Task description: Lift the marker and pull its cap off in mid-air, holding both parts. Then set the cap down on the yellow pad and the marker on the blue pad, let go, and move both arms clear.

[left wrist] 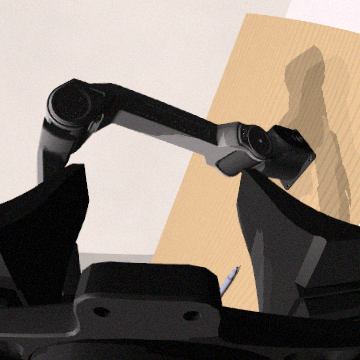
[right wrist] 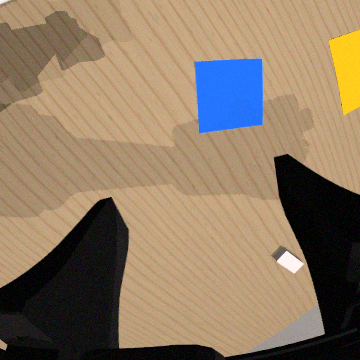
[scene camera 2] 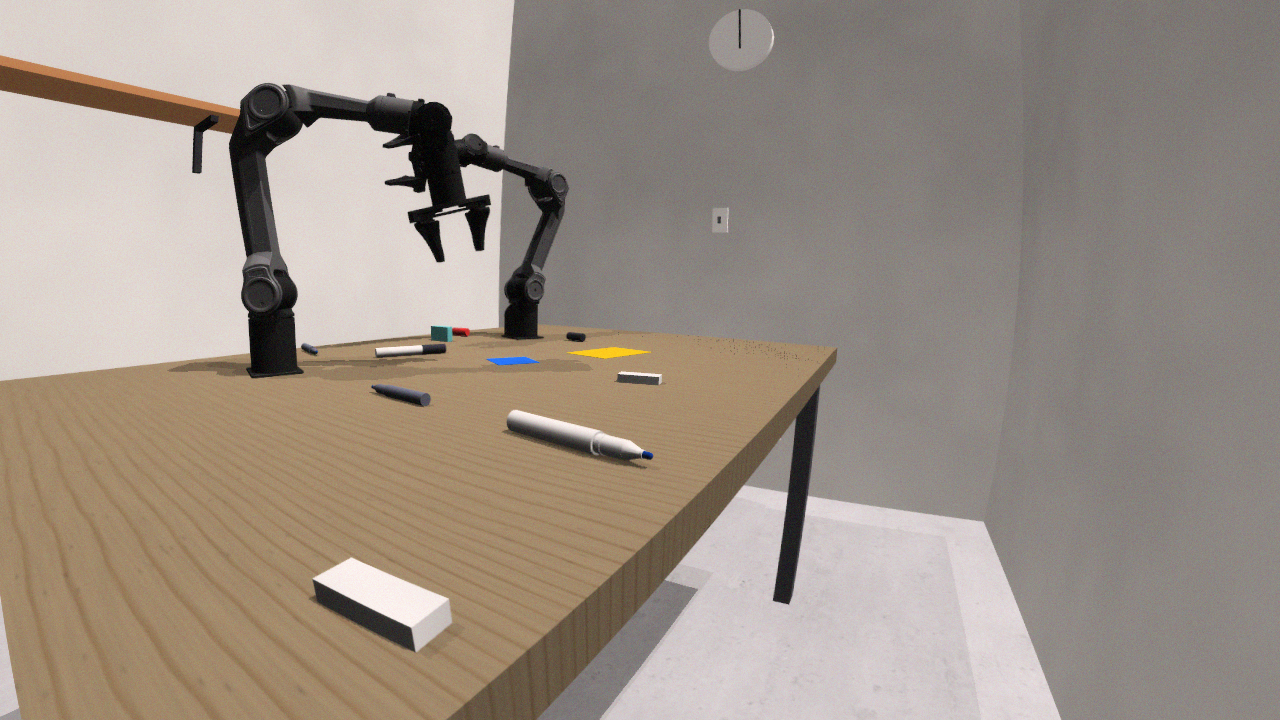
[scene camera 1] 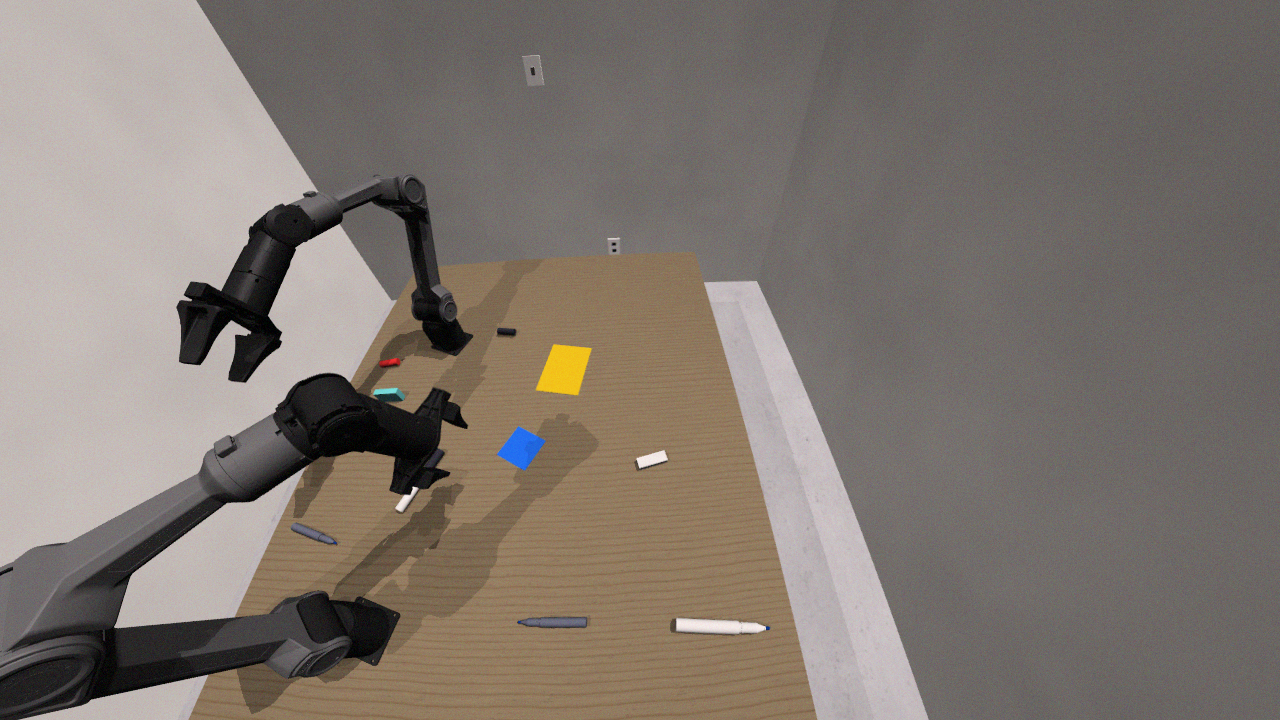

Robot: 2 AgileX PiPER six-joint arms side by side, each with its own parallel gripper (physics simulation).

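Observation:
The marker [scene camera 1: 406, 499] [scene camera 2: 398, 351], white with a dark cap [scene camera 1: 436, 458] [scene camera 2: 433, 349] on one end, lies on the table; in scene camera 1 the right gripper partly hides it. The blue pad [scene camera 1: 519, 446] [scene camera 2: 512, 360] [right wrist: 229, 95] and the larger yellow pad [scene camera 1: 563, 368] [scene camera 2: 610, 352] [right wrist: 350, 70] lie flat. My left gripper [scene camera 1: 214, 369] [scene camera 2: 388, 162] [left wrist: 162, 184] is open and empty, high up. My right gripper [scene camera 1: 455, 449] [scene camera 2: 460, 254] [right wrist: 195, 196] is open and empty, above the table.
Around lie a white block [scene camera 1: 651, 459] [scene camera 2: 639, 377] [right wrist: 290, 262], a white pen [scene camera 1: 716, 626] [scene camera 2: 559, 431], grey pens [scene camera 1: 552, 622] [scene camera 1: 313, 533], a teal block [scene camera 1: 388, 394], a red piece [scene camera 1: 389, 362] and a black cylinder [scene camera 1: 506, 332]. Another white block [scene camera 2: 380, 595] is near scene camera 2.

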